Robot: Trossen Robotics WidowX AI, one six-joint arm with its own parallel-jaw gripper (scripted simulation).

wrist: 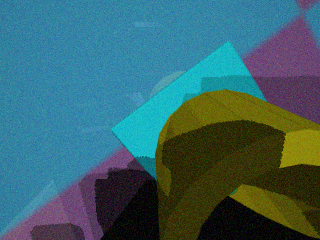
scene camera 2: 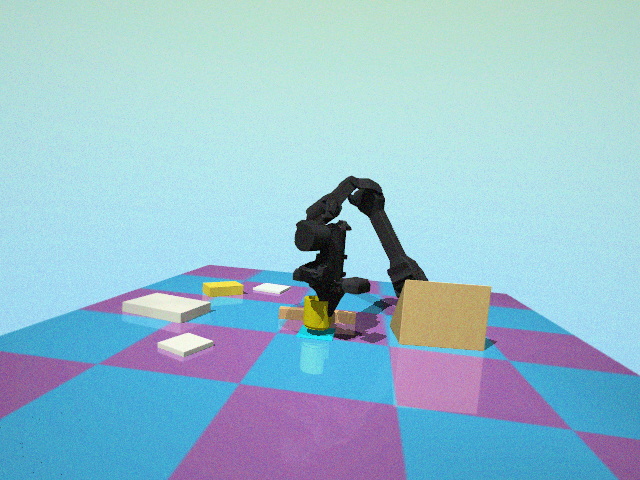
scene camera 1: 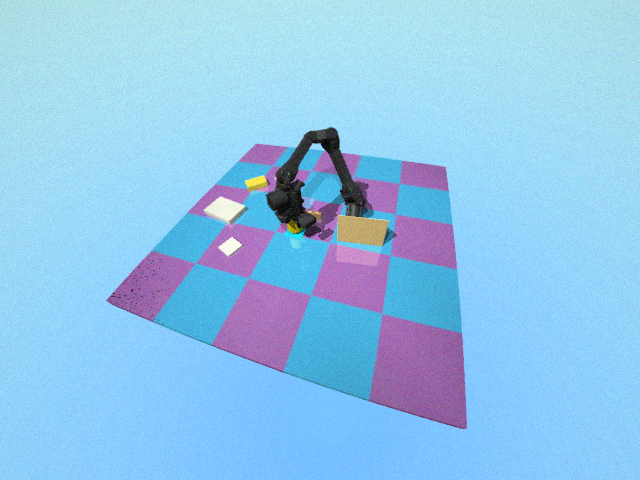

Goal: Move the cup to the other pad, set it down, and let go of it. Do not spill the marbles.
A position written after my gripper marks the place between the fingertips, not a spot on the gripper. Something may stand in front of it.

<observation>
In view: my gripper (scene camera 2: 327,316), a yellow cup (scene camera 2: 315,317), a white slab (scene camera 2: 171,308) and a white tile (scene camera 2: 183,345).
The yellow cup also shows in the wrist view (wrist: 215,142). My gripper is seen too in the wrist view (wrist: 169,187). The wrist view does not show the white slab: it is out of frame.
</observation>
